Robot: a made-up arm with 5 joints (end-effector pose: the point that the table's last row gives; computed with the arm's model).
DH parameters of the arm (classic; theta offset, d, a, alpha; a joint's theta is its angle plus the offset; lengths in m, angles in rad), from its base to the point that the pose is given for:
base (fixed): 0 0.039 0 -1.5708
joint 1: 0 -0.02 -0.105 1.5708
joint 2: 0 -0.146 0.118 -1.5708
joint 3: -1.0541 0 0.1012 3.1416
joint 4: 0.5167 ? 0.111 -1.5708
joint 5: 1.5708 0 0.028 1.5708
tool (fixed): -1.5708 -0.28 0 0
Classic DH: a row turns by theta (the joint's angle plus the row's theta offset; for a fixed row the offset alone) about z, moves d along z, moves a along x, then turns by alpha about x.
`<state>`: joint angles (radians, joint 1 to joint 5).
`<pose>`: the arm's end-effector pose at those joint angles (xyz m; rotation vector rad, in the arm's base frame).
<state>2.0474 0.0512 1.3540 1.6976 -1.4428</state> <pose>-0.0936 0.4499 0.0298 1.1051 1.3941 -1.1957</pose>
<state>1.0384 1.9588 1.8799 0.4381 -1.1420</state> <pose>-0.4903 0.0023 0.4422 -0.1151 2.4146 1.0916</pose>
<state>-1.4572 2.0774 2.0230 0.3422 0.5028</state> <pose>0.1914 -0.0290 -0.1636 -2.5821 0.1464 0.0419</pose>
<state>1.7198 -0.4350 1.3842 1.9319 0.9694</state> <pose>-0.2523 -0.1573 -0.0317 -1.2649 1.1924 0.3914</pose>
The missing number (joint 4, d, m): -0.18
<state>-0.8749 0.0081 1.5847 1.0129 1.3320</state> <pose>0.2108 -0.1037 0.0068 -1.3265 -0.2610 -0.1967</pose>
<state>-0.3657 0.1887 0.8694 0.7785 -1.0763</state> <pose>0.0692 0.4528 -0.0680 1.0233 -0.1471 0.3123</pose>
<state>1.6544 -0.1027 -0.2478 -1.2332 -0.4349</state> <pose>-0.1174 0.2980 0.0854 0.1011 2.5491 -0.6987</pose>
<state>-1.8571 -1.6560 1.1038 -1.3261 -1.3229</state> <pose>0.1024 -0.3225 0.4122 2.5748 1.1494 0.5736</pose>
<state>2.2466 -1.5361 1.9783 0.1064 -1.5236</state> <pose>-0.4350 -0.3029 -0.0815 0.9357 0.0331 2.6712</pose>
